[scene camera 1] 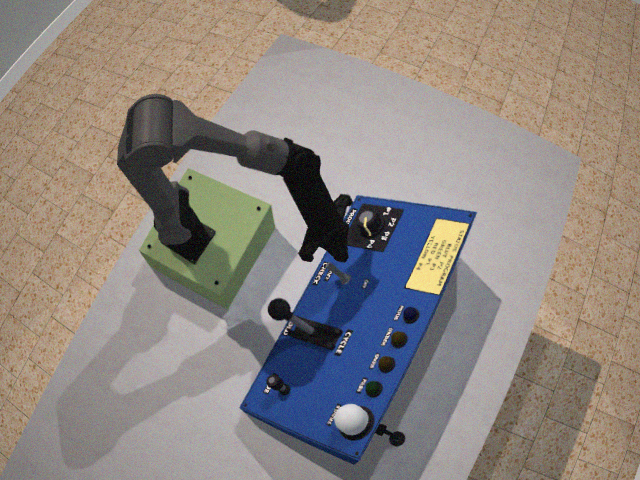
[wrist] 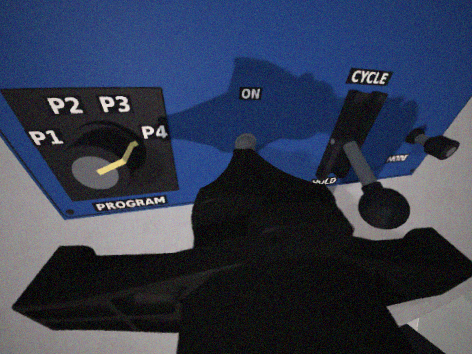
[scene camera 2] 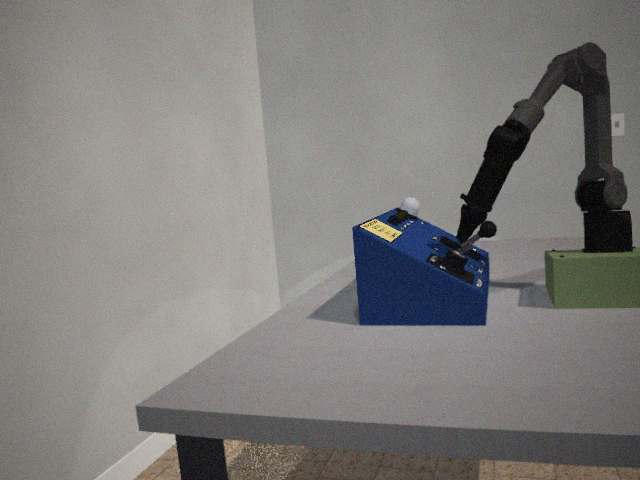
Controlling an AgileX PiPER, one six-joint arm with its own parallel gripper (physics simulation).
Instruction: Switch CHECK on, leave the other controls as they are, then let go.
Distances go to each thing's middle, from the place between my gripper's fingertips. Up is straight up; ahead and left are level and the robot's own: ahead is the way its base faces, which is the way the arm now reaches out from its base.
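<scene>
I have my hand 7 cm to the left of the sloped blue console (scene camera 1: 339,385), 9 cm short of it and 4 cm above it. The cycle lever (wrist: 383,208), counted from my hand, is 2 cm behind, 14 cm to the right and 1 cm below.
</scene>
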